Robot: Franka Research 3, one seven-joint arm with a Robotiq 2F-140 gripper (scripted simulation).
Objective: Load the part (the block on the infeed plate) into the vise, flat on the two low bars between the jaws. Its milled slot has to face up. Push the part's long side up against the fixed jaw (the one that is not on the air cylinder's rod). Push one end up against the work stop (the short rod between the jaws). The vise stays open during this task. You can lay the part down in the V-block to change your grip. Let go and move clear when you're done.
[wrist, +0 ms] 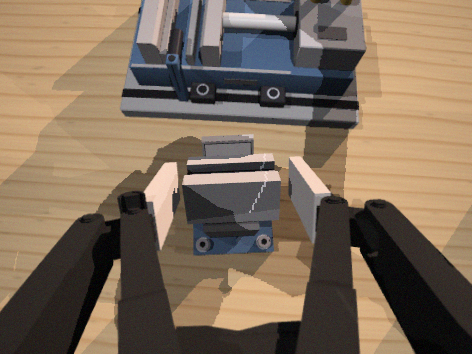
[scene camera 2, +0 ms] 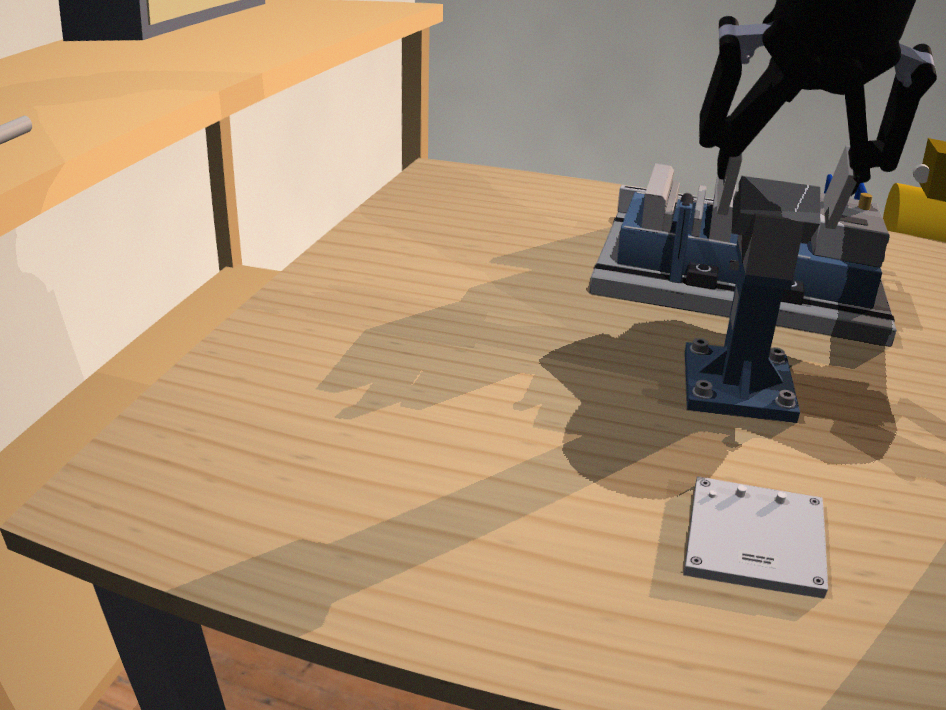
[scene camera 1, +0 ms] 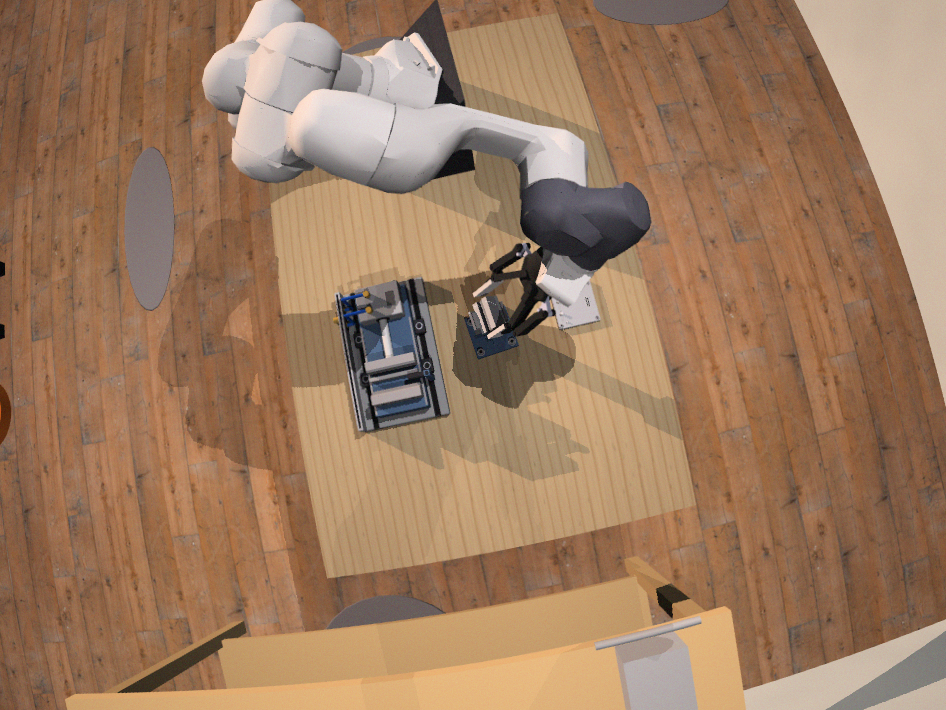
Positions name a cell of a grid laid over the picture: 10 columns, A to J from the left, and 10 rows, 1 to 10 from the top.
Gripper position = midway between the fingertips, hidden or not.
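Scene:
Gripper: visible in scene camera 1 (F5), scene camera 2 (I3) and the wrist view (E6). Part: visible in scene camera 1 (F5), scene camera 2 (H3) and the wrist view (E6).

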